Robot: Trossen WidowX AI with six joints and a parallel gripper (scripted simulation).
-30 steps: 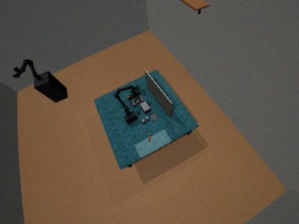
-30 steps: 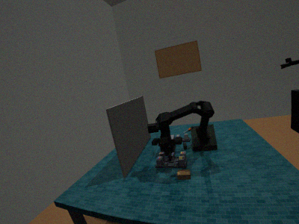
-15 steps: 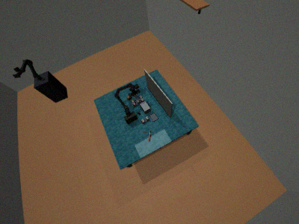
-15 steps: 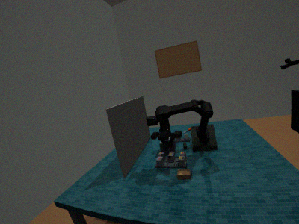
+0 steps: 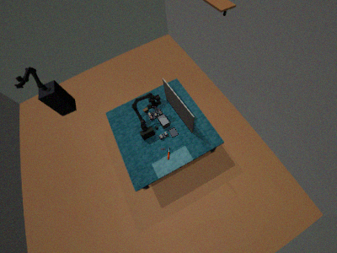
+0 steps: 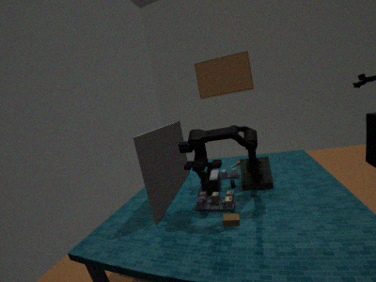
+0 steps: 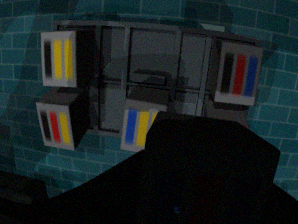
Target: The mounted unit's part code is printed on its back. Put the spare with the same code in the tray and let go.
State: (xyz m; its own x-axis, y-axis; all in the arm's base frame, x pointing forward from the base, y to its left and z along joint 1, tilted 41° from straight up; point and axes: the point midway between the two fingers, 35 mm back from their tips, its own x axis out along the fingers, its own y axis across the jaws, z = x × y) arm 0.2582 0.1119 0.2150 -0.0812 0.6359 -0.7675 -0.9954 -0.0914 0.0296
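The grey mounted unit lies 30 mm ahead of my gripper tip, 180 mm to the right of it and 100 mm below it. The rest, counted from my gripper tip: tan block: 140 mm behind, 130 mm to the left, 140 mm below; then upright panel: 280 mm ahead, 160 mm to the right, 70 mm above; then spare block: 30 mm above.
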